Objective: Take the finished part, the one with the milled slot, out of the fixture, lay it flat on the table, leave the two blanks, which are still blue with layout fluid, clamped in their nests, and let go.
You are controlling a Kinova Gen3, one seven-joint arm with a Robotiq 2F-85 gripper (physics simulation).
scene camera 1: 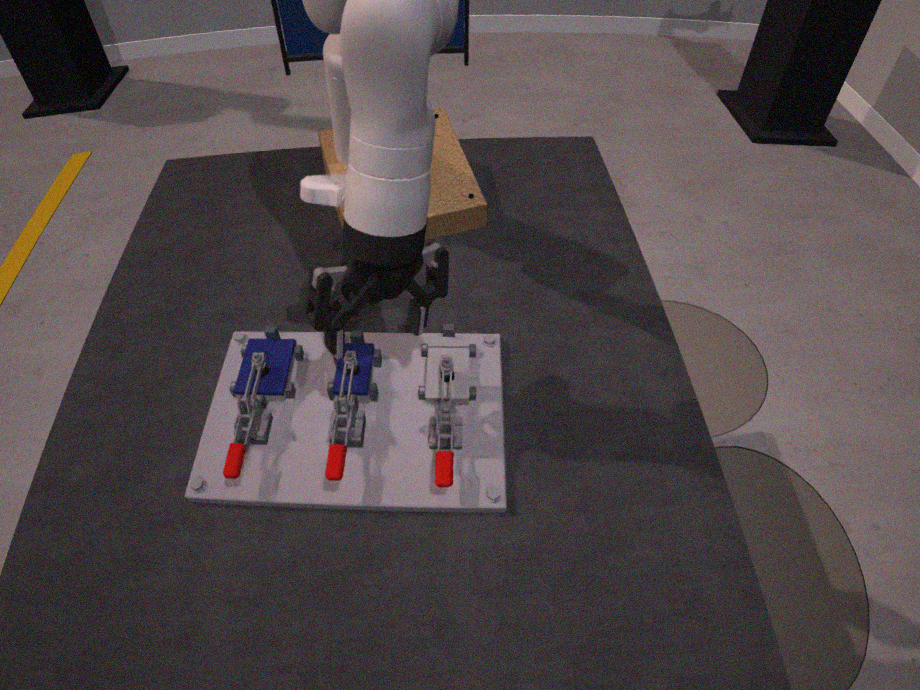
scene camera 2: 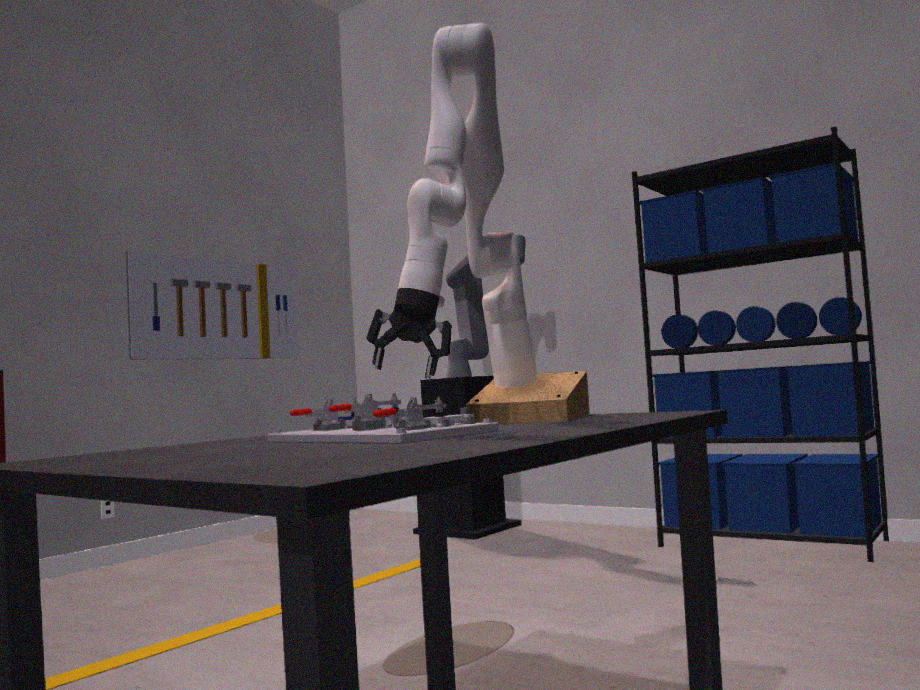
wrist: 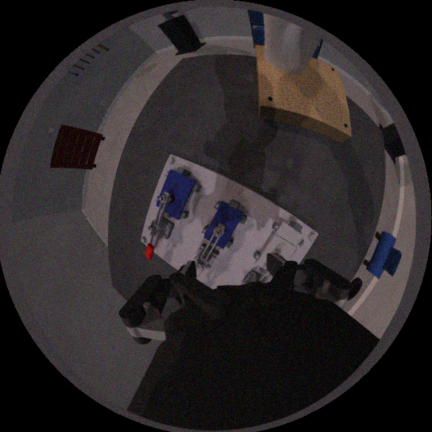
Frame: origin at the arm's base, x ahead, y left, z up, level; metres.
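Seen in the pictures: gripper, fingertip midpoint: (scene camera 1: 376, 342) (scene camera 2: 402, 373); arm's base, origin of the base link: (scene camera 2: 515, 381).
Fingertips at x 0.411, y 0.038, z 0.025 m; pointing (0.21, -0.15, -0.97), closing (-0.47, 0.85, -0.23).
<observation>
Pixels of each thing's middle, then the offset from my fingertips to it. Level surfaces: height alone.
- finished part, body centre: (scene camera 1: 448, 368) (scene camera 2: 445, 419) 0.022 m back, 0.075 m left, 0.083 m down
- white fixture board, body centre: (scene camera 1: 353, 413) (scene camera 2: 380, 432) 0.023 m ahead, 0.039 m right, 0.102 m down
- left blue blank, body centre: (scene camera 1: 266, 368) 0.032 m back, 0.145 m right, 0.081 m down
- middle blue blank, body centre: (scene camera 1: 354, 371) 0.019 m back, 0.036 m right, 0.078 m down
- dark table, its level: 0.109 m down
The finished part (scene camera 1: 460, 371) (wrist: 289, 236), a pale plate, lies in the right-hand nest of the white fixture board (scene camera 1: 401, 475) (scene camera 2: 341, 436) (wrist: 210, 182), with a clamp arm reaching over its middle. Its slot cannot be made out. The left blue blank (scene camera 1: 280, 363) (wrist: 184, 192) and the middle blue blank (scene camera 1: 364, 377) (wrist: 231, 218) sit in their nests under clamp arms. My gripper (scene camera 1: 378, 337) (scene camera 2: 405, 367) (wrist: 231, 265) is open and empty, above the rear of the board. In the wrist view its body hides the front right of the board.
Red clamp handles (scene camera 1: 233, 460) (scene camera 1: 335, 461) (scene camera 1: 443, 469) point toward the board's front edge. The fixture stands on the dark table (scene camera 1: 587, 519) (scene camera 2: 222, 460). The wooden robot base (scene camera 1: 454, 174) (scene camera 2: 520, 407) (wrist: 300, 95) is behind it. Bolts stand at the board's corners.
</observation>
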